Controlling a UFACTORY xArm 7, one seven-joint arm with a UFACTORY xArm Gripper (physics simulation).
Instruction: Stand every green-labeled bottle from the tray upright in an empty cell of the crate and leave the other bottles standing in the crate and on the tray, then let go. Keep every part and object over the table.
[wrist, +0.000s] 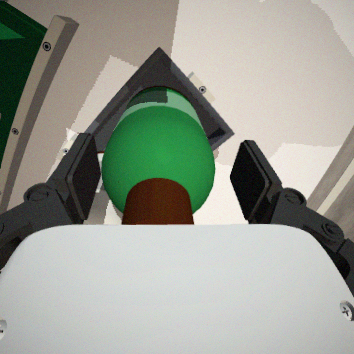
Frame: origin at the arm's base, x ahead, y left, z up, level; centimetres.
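Seen in the pictures: gripper, fingertip midpoint: (167, 155).
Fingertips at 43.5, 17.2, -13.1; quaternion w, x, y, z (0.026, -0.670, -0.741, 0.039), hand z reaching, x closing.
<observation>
Offsets run from my fingertips to a thing's top centre, as dx, dy, dz. "*": to the spot under its first point. Level surfaces: height alone.
A green-labeled bottle {+1.4, -0.4, +6.4} (159, 145) stands upright at the end of the dark tray {* -4.2, -1.2, -9.1} (159, 62); its brown neck {+1.4, -0.4, +5.4} (158, 205) points toward the camera and its cap is hidden behind the gripper's pale body. My gripper (167, 155) is open, with one finger on each side of the bottle and a gap on both sides; the gap on the right is slightly wider. Part of the green crate {* -3.7, -11.2, -4.3} (15, 60) shows at the upper left; its cells do not show clearly. The other bottles on the tray are hidden from this view.
A beige rail {* -1.4, -11.1, -6.7} (37, 85) with screws runs beside the crate at the left. Small pale brackets {* -2.7, +2.9, -8.1} (202, 89) sit at the tray's edges. The light table top {dz -9.6} (265, 75) lies around the tray. A grey wood-grained surface (342, 175) shows at the right edge.
</observation>
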